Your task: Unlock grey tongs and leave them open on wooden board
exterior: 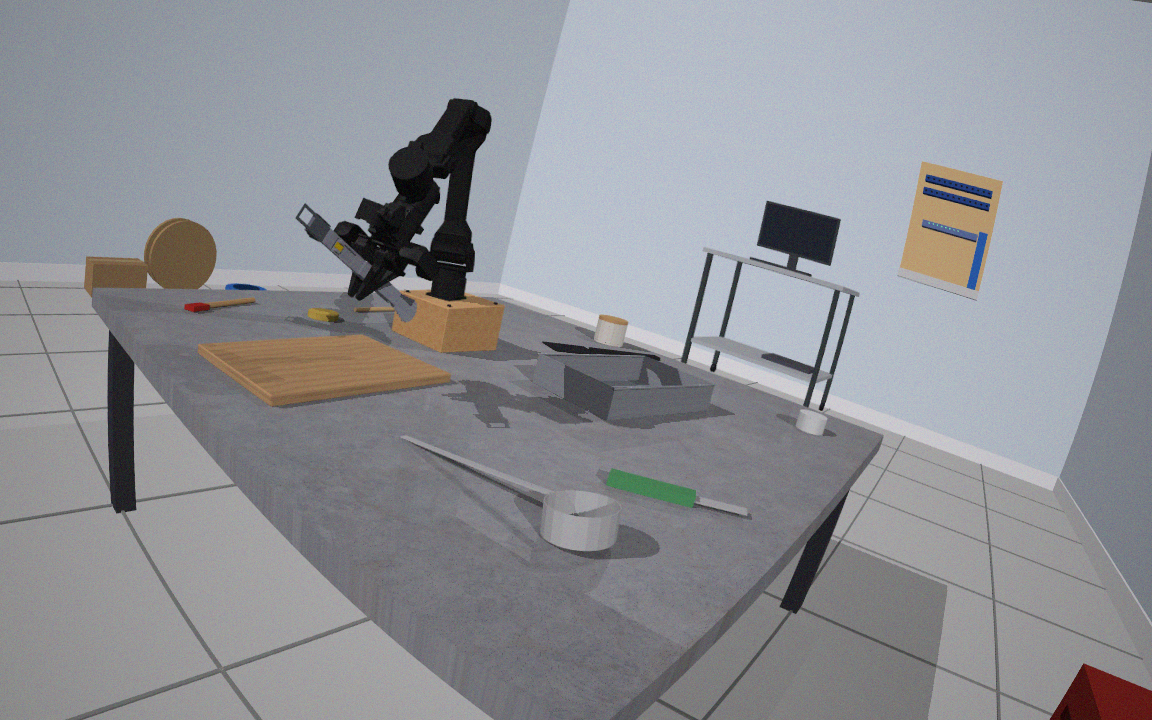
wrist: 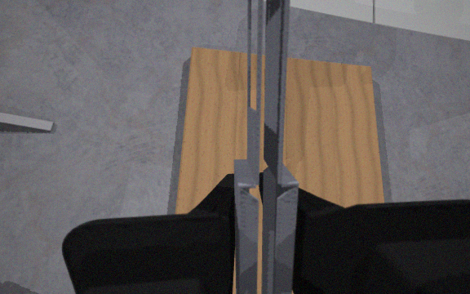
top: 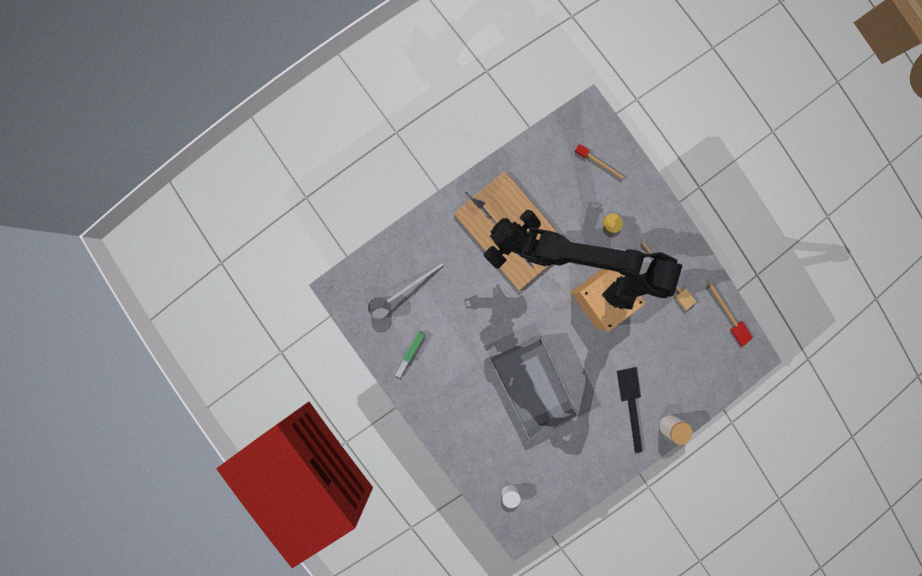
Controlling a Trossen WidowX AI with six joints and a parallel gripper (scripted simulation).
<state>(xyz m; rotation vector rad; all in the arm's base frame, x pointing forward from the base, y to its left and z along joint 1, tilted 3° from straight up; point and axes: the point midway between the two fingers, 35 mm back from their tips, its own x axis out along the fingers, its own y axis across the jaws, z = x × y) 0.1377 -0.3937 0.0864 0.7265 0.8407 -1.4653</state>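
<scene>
The wooden board lies 12 cm below my gripper tip, 6 cm behind it and 2 cm to the left of it. Also, from my gripper tip: black spatula (79 cm to the left, 13 cm below, 7 cm ahead); grey roasting tin (46 cm to the left, 28 cm ahead, 10 cm below); green-handled tool (52 cm ahead, 12 cm below, 7 cm to the left).
</scene>
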